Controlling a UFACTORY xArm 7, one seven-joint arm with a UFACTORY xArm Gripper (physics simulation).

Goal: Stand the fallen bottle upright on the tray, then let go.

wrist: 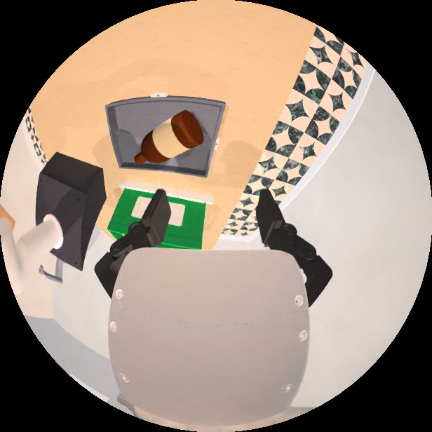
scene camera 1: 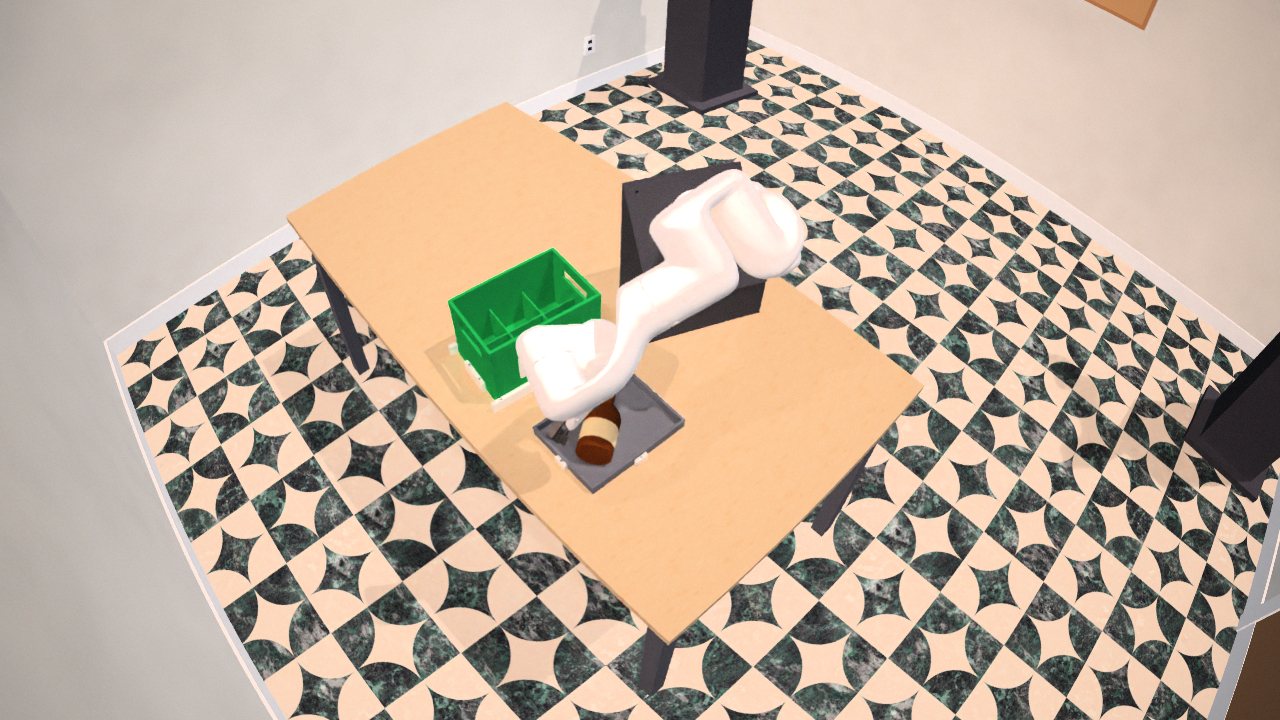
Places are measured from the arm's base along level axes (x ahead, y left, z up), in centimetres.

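Pixels of known places: gripper, fingertip midpoint: (scene camera 1: 574, 422).
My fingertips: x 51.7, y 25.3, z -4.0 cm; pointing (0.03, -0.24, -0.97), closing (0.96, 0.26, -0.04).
Observation:
Behind a point stands the place of what it marks.
The brown bottle with a cream label (scene camera 1: 598, 430) {x 44.3, y 22.5, z -16.6 cm} (wrist: 170, 138) lies on its side in the grey tray (scene camera 1: 662, 435) {x 32.8, y 28.6, z -21.9 cm} (wrist: 114, 142). In the wrist view its base points to the upper right and its neck to the lower left. My gripper (wrist: 212, 200) is open, with its two black fingers wide apart and nothing between them. In the wrist view the bottle is beyond the fingertips, apart from them. In the scene view the white arm hangs over the tray's edge beside the bottle and hides part of the bottle's neck end and most of the gripper.
A green divided crate (scene camera 1: 474, 356) {x 54.3, y -8.4, z -16.3 cm} (wrist: 195, 234) stands beside the tray, close to the arm's wrist. The black robot base block (scene camera 1: 640, 223) {x 12.3, y -4.8, z 1.0 cm} (wrist: 70, 200) is at the table's far side. The wooden table (scene camera 1: 760, 429) {x 14.3, y 39.3, z -24.4 cm} (wrist: 200, 45) has its near edge close to the tray.

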